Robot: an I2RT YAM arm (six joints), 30 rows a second.
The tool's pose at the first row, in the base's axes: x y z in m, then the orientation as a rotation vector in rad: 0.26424 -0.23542 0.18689 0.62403 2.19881 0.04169
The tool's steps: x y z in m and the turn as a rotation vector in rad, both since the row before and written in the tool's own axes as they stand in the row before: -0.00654 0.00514 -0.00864 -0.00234 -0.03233 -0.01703; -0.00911 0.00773 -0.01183 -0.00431 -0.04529 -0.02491; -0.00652 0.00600 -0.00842 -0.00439 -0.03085 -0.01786; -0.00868 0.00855 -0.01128 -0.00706 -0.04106 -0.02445; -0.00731 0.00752 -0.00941 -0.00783 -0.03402 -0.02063; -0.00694 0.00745 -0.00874 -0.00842 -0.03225 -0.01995; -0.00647 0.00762 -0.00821 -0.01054 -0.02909 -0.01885; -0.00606 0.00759 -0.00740 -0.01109 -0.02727 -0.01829; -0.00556 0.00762 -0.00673 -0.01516 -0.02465 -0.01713; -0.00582 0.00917 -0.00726 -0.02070 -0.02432 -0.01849
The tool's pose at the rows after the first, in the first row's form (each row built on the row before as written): 0.26354 -0.23232 0.19845 0.60065 2.17237 0.02513; 0.26251 -0.22715 0.21441 0.56644 2.13516 0.00283; 0.26154 -0.22265 0.22573 0.54154 2.10967 -0.01108; 0.25997 -0.21579 0.24077 0.50723 2.07550 -0.02844; 0.25834 -0.20936 0.25320 0.47747 2.04686 -0.04077; 0.25665 -0.20273 0.26474 0.44847 2.01951 -0.05152; 0.25487 -0.19567 0.27543 0.41979 1.99466 -0.05865; 0.25325 -0.18851 0.28519 0.39171 1.97125 -0.06444; 0.25170 -0.18118 0.29403 0.36259 1.94984 -0.06494; 0.24988 -0.17220 0.30334 0.32873 1.92860 -0.06085
